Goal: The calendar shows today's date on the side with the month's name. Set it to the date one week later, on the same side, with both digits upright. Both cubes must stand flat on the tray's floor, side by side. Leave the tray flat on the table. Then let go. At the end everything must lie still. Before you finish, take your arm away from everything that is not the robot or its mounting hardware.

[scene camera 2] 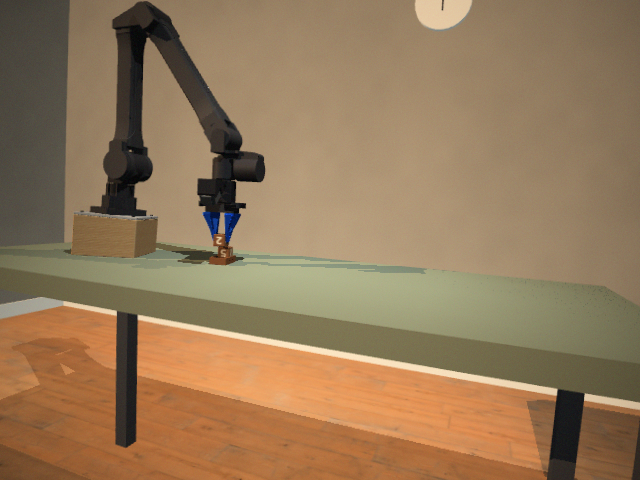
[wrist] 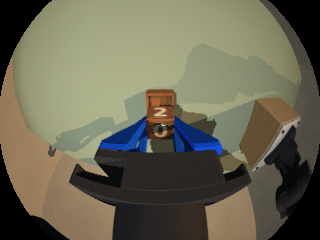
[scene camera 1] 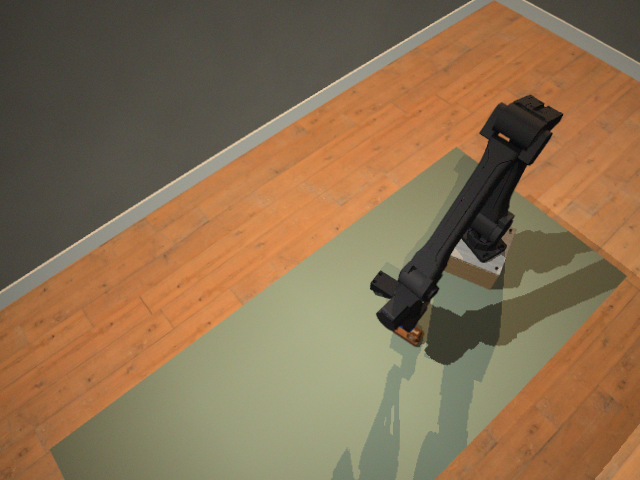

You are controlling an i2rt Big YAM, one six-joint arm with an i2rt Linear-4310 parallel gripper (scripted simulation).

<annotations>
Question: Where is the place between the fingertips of my gripper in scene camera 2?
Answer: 221, 242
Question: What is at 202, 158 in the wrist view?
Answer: My gripper.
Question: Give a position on a brown cube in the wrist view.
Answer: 160, 120
</annotations>
